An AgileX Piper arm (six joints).
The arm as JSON. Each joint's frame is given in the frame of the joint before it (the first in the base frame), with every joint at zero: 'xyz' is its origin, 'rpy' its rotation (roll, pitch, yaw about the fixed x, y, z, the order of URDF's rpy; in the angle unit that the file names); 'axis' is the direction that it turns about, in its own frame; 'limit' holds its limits. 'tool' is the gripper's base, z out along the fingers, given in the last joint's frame.
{
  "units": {
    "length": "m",
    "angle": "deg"
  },
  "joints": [
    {
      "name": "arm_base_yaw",
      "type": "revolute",
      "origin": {
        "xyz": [
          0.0,
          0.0,
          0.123
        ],
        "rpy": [
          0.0,
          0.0,
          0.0
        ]
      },
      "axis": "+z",
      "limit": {
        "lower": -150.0,
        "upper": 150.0
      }
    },
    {
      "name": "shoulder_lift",
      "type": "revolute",
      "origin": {
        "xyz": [
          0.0,
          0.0,
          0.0
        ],
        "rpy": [
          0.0,
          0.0,
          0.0
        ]
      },
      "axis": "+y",
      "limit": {
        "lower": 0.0,
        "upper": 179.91
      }
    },
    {
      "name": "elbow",
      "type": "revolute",
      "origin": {
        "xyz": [
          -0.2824,
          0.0,
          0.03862
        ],
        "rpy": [
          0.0,
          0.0,
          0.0
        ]
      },
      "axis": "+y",
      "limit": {
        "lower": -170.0,
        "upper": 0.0
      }
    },
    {
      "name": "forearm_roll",
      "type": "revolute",
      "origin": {
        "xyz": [
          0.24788,
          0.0,
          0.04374
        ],
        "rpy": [
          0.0,
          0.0,
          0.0
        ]
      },
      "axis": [
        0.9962,
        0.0,
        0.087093
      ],
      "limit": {
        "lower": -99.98,
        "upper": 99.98
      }
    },
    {
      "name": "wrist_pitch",
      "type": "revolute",
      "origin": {
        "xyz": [
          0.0,
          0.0,
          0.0
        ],
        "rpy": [
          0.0,
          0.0,
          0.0
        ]
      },
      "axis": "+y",
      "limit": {
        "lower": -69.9,
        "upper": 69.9
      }
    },
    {
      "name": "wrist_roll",
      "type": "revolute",
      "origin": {
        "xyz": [
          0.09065,
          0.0,
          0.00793
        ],
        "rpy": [
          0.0,
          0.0,
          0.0
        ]
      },
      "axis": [
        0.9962,
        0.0,
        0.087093
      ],
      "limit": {
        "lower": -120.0,
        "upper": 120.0
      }
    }
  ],
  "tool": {
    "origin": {
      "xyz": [
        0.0,
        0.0,
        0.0
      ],
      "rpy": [
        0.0,
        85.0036,
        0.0
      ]
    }
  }
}
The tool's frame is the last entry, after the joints.
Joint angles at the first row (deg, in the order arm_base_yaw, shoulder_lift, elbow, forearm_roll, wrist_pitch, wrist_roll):
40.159 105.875 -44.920 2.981 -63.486 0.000
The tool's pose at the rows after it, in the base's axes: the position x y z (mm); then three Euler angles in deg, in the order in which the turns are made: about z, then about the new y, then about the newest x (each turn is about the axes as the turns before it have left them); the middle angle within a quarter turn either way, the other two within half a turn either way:
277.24, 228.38, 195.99, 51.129, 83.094, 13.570
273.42, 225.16, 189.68, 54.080, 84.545, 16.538
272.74, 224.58, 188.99, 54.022, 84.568, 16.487
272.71, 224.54, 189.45, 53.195, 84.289, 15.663
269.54, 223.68, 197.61, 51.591, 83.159, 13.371
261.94, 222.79, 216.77, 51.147, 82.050, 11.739
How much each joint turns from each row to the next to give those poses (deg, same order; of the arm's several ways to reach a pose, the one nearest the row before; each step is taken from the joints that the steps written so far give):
-0.001 0.000 1.187 -0.001 -0.410 0.000
0.001 0.000 1.496 0.001 -0.011 0.000
0.001 0.001 0.253 0.002 -0.233 -0.001
-0.001 -0.001 0.002 -0.002 -0.290 0.001
0.071 -1.577 0.326 -0.663 0.107 0.341
0.538 -4.064 0.302 -0.663 2.644 0.302

